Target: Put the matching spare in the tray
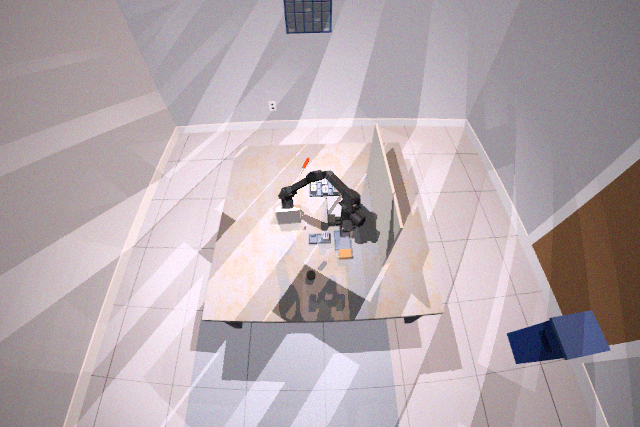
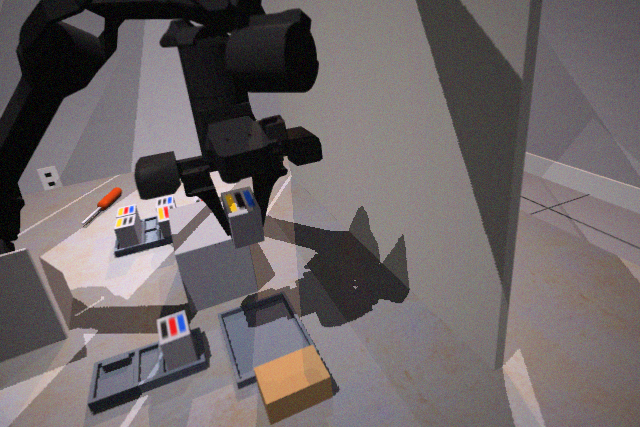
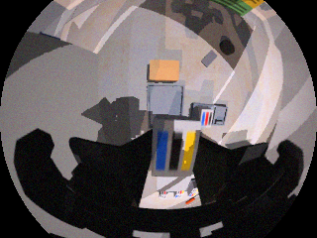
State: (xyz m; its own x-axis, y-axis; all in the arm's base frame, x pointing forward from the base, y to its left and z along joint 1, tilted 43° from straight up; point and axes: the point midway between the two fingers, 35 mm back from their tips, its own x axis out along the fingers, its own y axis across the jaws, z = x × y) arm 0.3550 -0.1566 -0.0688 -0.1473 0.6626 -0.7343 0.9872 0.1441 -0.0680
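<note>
My gripper tip is now 16 cm above the grey tray. From my gripper tip the other things lie so: grey base plate 14 cm behind, 15 cm below; then brown box 1 cm ahead, 9 cm to the right, 15 cm below; then grey spare 3 cm above.
</note>
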